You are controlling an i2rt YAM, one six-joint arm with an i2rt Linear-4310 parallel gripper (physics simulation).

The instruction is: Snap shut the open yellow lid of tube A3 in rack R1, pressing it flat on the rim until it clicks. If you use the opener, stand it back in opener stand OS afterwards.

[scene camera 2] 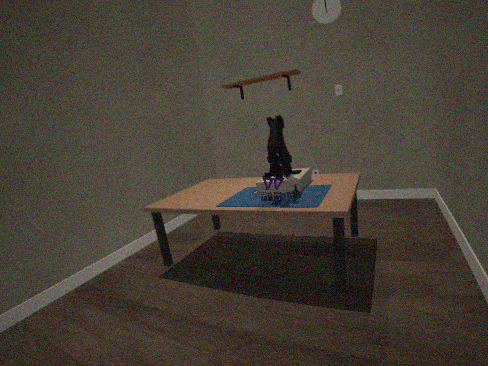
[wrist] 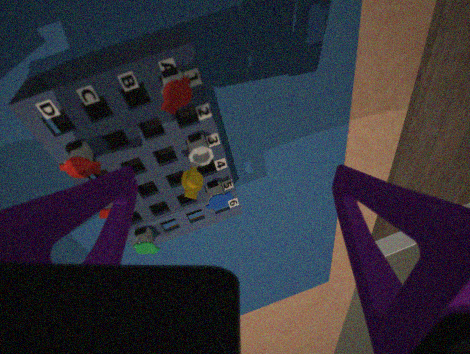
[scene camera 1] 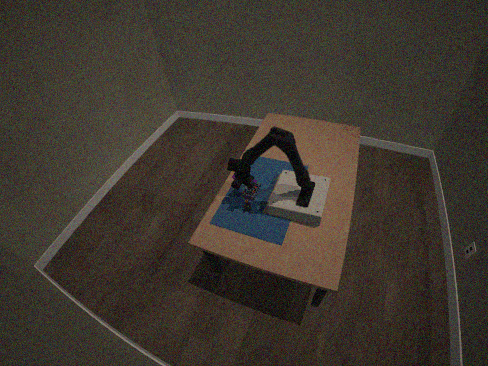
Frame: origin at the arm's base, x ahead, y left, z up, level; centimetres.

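Where they show: gripper, fingertip midpoint: (scene camera 2: pixel 272 189) (wrist: pixel 234 176) (scene camera 1: pixel 243 184); arm's base, origin of the base link: (scene camera 1: pixel 306 193).
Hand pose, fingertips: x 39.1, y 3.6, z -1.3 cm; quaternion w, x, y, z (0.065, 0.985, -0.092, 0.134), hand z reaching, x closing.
Note:
Each offset is from my fingertips to the centre of the thing. "*": to the spot under its first point.
Rack R1 @(dx -4.1, dy -1.8, dz -4.0 cm) (wrist: pixel 125 120) is dark blue-grey, with columns A to D and rows 1 to 6, left of centre in the wrist view. Tube A3 @(* dx -1.2, dy -0.8, dz -3.3 cm) (wrist: pixel 201 156) shows its pale round rim. Its yellow lid @(dx -1.9, dy -1.1, dz -1.9 cm) (wrist: pixel 192 182) stands open beside the rim, over the row 4 side. My gripper (scene camera 1: pixel 244 181) (scene camera 2: pixel 273 188) (wrist: pixel 234 176) is open with nothing between its purple fingers. It is above the rack, with the left finger over the column C and D side and the right finger beyond column A, over the table edge. The opener and stand OS cannot be made out surely.
A red lid @(dx -1.3, dy +3.5, dz -2.7 cm) (wrist: pixel 177 94) is at A1, a blue lid @(dx -1.1, dy -4.2, dz -2.7 cm) (wrist: pixel 219 201) near A5 to A6, another red lid @(dx -7.1, dy +1.3, dz -2.7 cm) (wrist: pixel 80 167) and a green lid @(dx -6.8, dy -6.4, dz -2.7 cm) (wrist: pixel 146 248) on the column D side. A small dark upright object @(dx -7.5, dy +12.4, dz -2.3 cm) (scene camera 1: pixel 247 205) (scene camera 2: pixel 296 190) stands near the rack. A white base (scene camera 1: pixel 300 212) carries the arm.

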